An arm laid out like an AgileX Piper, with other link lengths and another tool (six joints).
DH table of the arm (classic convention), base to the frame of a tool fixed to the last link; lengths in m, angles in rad. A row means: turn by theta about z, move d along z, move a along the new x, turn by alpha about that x. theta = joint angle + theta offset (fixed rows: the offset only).
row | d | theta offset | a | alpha
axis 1 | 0.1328 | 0 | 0 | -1.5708
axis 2 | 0 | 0.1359 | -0.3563 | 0
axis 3 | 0 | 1.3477 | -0.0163 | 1.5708
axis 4 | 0.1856 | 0 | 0 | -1.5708
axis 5 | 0 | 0 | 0 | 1.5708
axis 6 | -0.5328 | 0.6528 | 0.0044 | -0.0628
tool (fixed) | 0.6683 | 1.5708 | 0 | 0
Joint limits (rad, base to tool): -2.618..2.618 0..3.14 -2.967..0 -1.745..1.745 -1.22..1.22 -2.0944..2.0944
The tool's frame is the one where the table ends.
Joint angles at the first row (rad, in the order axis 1, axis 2, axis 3, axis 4, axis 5, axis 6):
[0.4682, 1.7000, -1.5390, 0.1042, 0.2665, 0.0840]
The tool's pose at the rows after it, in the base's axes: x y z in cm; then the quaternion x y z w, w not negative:
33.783 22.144 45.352 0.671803 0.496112 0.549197 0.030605
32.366 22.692 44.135 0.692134 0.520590 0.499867 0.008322
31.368 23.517 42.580 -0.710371 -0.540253 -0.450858 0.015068
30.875 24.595 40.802 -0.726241 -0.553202 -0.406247 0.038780
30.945 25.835 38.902 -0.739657 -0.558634 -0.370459 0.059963
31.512 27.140 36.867 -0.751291 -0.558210 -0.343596 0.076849
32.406 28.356 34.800 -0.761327 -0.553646 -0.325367 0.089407
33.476 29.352 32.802 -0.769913 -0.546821 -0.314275 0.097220
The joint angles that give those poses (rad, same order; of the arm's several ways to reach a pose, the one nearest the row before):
[0.4886, 1.6740, -1.5390, 0.1070, 0.4086, 0.0887]
[0.5132, 1.6637, -1.5390, 0.1133, 0.5392, 0.0976]
[0.5396, 1.6722, -1.5390, 0.1250, 0.6455, 0.1108]
[0.5647, 1.6984, -1.5390, 0.1448, 0.7204, 0.1257]
[0.5856, 1.7392, -1.5389, 0.1685, 0.7582, 0.1414]
[0.6014, 1.7909, -1.5390, 0.1919, 0.7641, 0.1563]
[0.6114, 1.8469, -1.5390, 0.2145, 0.7464, 0.1673]
[0.6158, 1.9018, -1.5390, 0.2336, 0.7146, 0.1742]

